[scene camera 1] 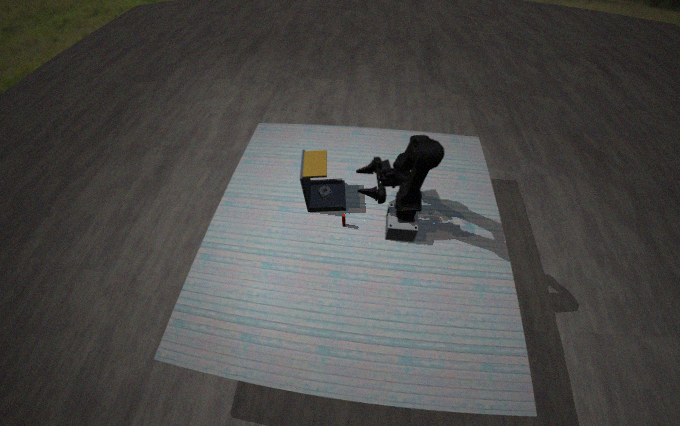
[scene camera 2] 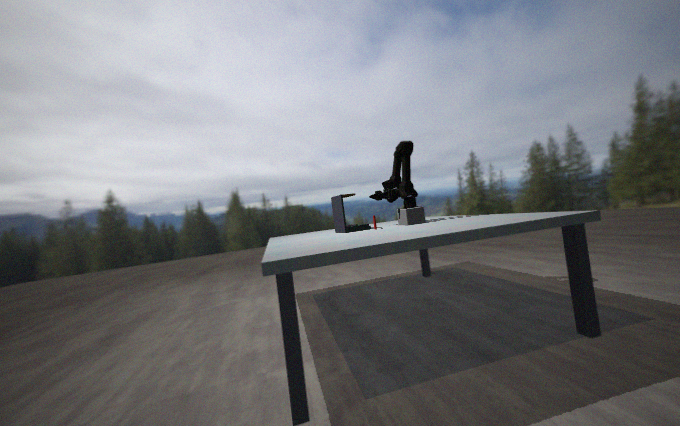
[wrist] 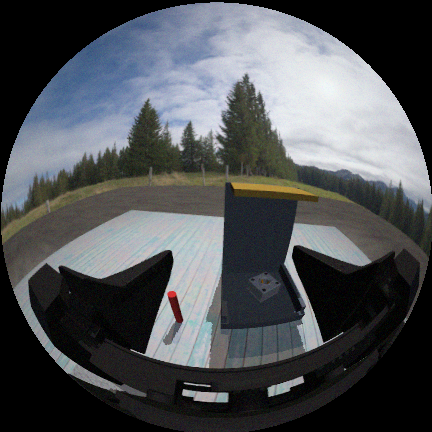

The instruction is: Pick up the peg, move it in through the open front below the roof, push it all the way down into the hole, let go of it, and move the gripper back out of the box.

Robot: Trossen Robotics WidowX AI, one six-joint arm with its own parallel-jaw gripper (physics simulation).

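Frame: origin at the arm's base, x ahead, y left, z up, level; centimetres.
Where they show: gripper, fingertip midpoint: [scene camera 1: 356, 180] [scene camera 2: 373, 196] [wrist: 234, 255]; arm's base at its link origin: [scene camera 1: 405, 215] [scene camera 2: 410, 207].
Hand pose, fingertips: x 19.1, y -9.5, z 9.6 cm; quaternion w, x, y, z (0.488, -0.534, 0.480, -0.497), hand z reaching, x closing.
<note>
Each offset is from my fingertips to the top centre of the thing. "spot": to the spot under its first point. Level surfaces: height alone.
The red peg @[dx +5.3, dy +8.1, dz -11.4 cm] [scene camera 1: 343, 220] [scene camera 2: 374, 222] [wrist: 175, 307] stands upright on the table beside the box. The box has a dark floor, a dark back wall [scene camera 2: 339, 214] [wrist: 257, 230] and a yellow roof @[dx +13.2, dy -7.1, dz +3.0 cm] [scene camera 1: 314, 163] [wrist: 272, 191]. A grey block with the hole @[dx +14.0, dy -8.0, dz -15.3 cm] [scene camera 1: 325, 190] [wrist: 264, 285] sits on the box floor. My gripper [scene camera 1: 359, 181] [wrist: 234, 255] is open and empty. It hangs above the table, in front of the box's open side and apart from the peg. In scene camera 2 the gripper [scene camera 2: 372, 196] is level with the roof, and the hole block cannot be made out.
The arm's grey base [scene camera 1: 401, 229] [scene camera 2: 411, 215] stands on the table @[dz -19.4 cm] [scene camera 1: 351, 311] [scene camera 2: 451, 230] to the right of the box and peg. A low dark ledge @[spot: dx +12.0, dy -14.2, dz -16.6 cm] [wrist: 291, 288] runs along one side of the box floor. The box and arm cast shadows on the table.
</note>
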